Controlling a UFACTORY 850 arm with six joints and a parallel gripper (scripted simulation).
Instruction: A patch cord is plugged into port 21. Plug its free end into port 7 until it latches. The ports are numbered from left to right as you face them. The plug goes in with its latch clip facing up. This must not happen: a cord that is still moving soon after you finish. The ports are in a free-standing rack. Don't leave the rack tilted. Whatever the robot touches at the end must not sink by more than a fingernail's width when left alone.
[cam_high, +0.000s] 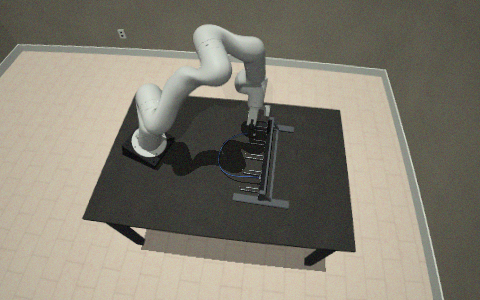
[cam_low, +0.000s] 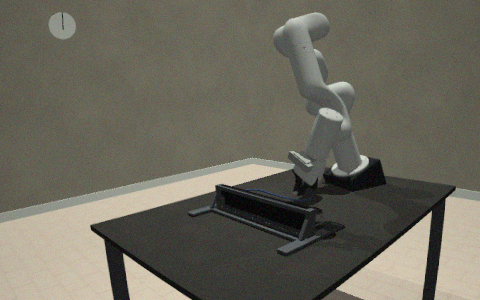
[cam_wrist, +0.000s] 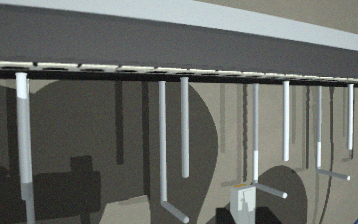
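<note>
Right now the plug is 20 mm ahead of my hand, 10 mm to the right of it and 10 mm below it.
</note>
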